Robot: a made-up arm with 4 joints. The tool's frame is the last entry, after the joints. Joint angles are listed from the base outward. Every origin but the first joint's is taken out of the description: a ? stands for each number. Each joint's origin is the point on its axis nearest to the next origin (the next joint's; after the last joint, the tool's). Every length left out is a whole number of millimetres.
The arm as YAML. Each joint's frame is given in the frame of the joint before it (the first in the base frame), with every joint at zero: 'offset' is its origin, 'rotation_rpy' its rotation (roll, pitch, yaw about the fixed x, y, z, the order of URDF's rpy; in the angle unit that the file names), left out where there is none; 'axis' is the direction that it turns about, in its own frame. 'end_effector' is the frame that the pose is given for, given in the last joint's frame.
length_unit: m
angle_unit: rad
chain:
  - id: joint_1
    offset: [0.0, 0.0, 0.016]
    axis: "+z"
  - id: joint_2
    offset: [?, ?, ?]
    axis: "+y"
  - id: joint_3
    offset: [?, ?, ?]
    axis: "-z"
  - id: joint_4
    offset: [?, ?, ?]
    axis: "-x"
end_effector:
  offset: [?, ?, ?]
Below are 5 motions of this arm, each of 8 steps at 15 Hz.
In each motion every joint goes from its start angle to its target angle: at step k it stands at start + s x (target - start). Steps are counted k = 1, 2, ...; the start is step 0. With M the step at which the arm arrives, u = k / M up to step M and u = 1 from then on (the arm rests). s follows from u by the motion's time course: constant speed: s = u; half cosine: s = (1 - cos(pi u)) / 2; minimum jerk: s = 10 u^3 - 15 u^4 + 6 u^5.
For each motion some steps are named. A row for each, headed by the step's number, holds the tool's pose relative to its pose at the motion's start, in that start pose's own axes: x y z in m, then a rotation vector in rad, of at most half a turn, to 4 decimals.
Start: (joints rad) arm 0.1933 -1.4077 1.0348 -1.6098
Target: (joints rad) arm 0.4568 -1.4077 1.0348 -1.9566
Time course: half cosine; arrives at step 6
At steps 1, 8:
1: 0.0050 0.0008 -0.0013 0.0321 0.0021 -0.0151
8: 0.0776 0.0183 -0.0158 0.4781 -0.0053 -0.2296

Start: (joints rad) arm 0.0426 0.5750 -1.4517 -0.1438
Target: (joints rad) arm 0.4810 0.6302 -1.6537 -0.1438
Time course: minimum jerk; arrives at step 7
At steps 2, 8:
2: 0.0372 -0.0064 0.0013 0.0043 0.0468 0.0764
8: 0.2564 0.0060 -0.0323 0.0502 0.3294 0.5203

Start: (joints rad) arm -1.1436 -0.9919 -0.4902 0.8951
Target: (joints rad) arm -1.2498 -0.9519 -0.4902 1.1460
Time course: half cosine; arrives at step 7
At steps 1, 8:
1: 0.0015 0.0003 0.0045 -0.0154 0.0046 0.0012
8: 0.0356 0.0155 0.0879 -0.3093 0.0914 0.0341

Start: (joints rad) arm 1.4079 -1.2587 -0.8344 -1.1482
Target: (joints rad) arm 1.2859 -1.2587 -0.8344 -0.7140
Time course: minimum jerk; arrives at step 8
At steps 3, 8:
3: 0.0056 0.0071 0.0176 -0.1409 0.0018 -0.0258
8: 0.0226 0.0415 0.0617 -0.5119 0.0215 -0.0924

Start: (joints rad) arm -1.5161 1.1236 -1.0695 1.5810
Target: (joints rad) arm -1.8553 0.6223 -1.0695 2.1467
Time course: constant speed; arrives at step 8
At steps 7, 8:
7: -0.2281 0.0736 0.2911 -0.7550 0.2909 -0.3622
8: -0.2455 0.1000 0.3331 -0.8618 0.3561 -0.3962

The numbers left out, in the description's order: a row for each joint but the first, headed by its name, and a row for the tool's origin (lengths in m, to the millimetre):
joint_2: -0.074 -0.012 0.0
joint_3: 0.068 0.0 0.435
joint_4: -0.069 -0.116 0.0
tool: 0.0 -0.185 -0.024

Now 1 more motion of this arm.
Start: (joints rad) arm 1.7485 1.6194 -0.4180 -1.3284
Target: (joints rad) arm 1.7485 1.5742 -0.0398 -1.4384
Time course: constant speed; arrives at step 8
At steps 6, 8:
6: -0.0390 0.0096 -0.0419 0.0727 -0.2845 -0.0246
8: -0.0485 0.0129 -0.0573 0.0984 -0.3799 -0.0269

